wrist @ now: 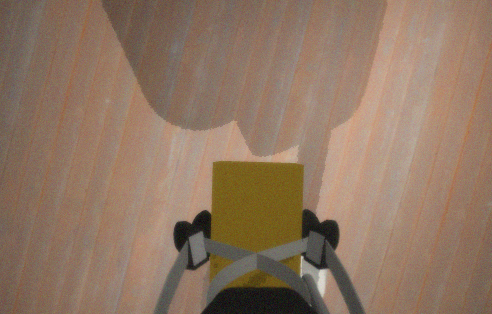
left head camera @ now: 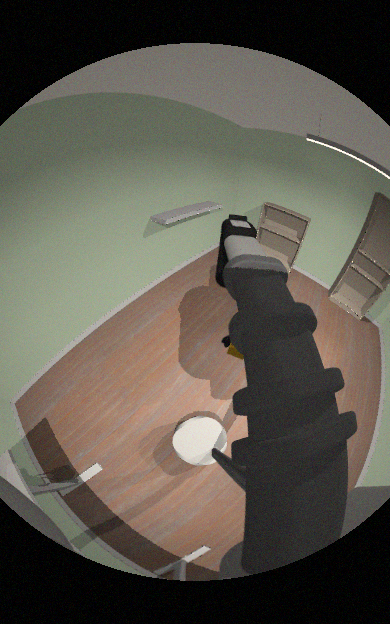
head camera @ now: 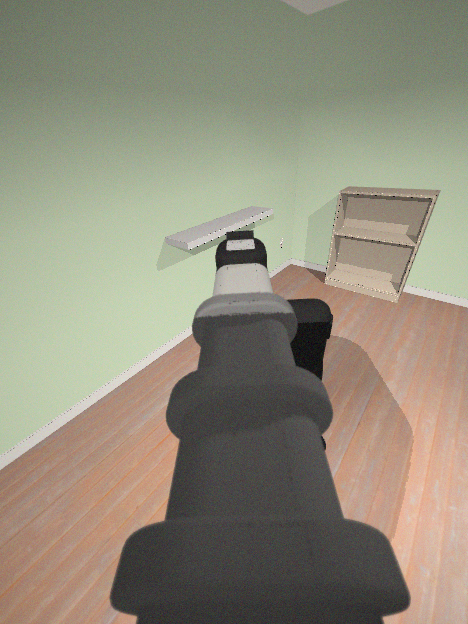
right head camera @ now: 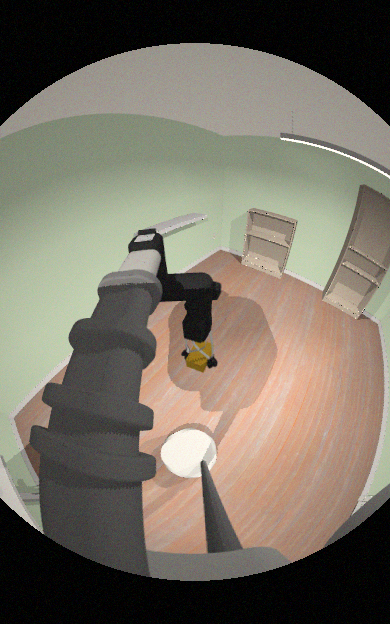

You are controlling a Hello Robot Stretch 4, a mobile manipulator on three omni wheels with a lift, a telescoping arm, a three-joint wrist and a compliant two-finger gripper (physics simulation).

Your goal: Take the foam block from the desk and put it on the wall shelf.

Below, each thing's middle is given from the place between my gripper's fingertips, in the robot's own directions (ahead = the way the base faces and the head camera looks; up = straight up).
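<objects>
Yellow foam block (wrist: 256,206): hand 10 mm short of it, 30 mm below it.
</objects>
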